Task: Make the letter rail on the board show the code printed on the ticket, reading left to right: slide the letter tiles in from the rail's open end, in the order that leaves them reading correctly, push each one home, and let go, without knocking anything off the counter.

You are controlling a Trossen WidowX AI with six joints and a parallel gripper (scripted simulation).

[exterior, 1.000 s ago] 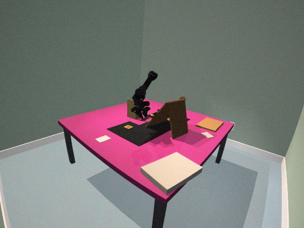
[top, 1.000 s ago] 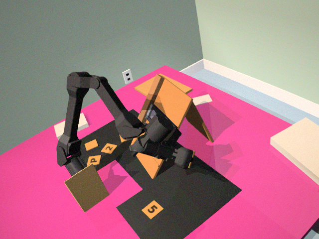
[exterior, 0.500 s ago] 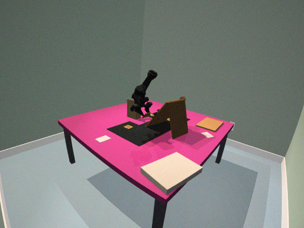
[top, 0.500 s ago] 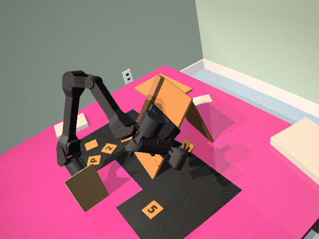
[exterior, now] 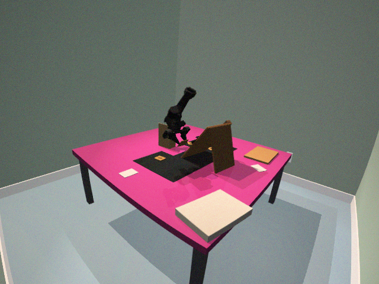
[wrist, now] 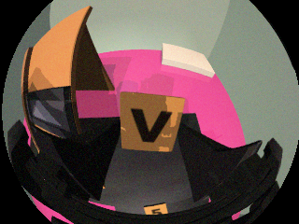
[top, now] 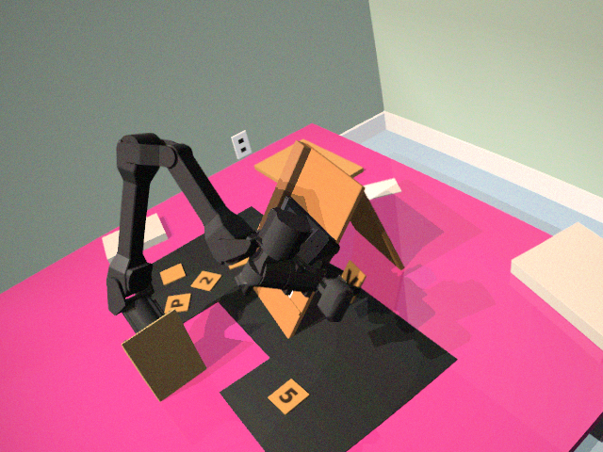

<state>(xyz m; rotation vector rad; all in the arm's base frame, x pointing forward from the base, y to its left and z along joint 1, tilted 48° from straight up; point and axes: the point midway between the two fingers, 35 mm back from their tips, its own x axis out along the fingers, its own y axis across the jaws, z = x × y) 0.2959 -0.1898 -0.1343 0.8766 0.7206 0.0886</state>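
Now: gripper tip 19 cm to the right of the white ticket, 8 cm above it and 2 cm past it. Round my gripper tip: white block (75 cm to the left, 18 cm behind, 15 cm below); then orange flat panel (59 cm to the left, 35 cm ahead, 16 cm below); then black mat (22 cm to the left, 16 cm below, 12 cm behind).
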